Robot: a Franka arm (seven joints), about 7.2 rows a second.
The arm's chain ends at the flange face. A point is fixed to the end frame.
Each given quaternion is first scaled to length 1.
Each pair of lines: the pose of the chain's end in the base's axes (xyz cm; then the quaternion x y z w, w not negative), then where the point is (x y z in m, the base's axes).
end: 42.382 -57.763 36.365 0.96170 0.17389 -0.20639 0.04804
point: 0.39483 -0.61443 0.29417
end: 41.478 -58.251 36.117 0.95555 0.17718 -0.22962 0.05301
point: 0.38297 -0.62071 0.29372
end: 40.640 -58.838 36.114 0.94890 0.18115 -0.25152 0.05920
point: 0.37213 -0.62816 0.29584
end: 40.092 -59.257 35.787 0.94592 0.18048 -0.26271 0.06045
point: 0.36518 -0.63278 0.29363
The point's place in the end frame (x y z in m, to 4 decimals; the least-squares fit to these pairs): -0.0076 0.0227 0.0803
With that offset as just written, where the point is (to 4 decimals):
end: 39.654 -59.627 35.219 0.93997 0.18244 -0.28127 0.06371
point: 0.3587 -0.6375 0.2898
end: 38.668 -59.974 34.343 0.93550 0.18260 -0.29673 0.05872
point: 0.3466 -0.6406 0.2822
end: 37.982 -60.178 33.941 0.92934 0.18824 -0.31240 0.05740
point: 0.3381 -0.6431 0.2796
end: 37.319 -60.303 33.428 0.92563 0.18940 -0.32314 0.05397
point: 0.3301 -0.6442 0.2754
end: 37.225 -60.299 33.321 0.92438 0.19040 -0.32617 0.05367
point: 0.3288 -0.6443 0.2746
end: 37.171 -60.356 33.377 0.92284 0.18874 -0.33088 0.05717
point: 0.3278 -0.6454 0.2759
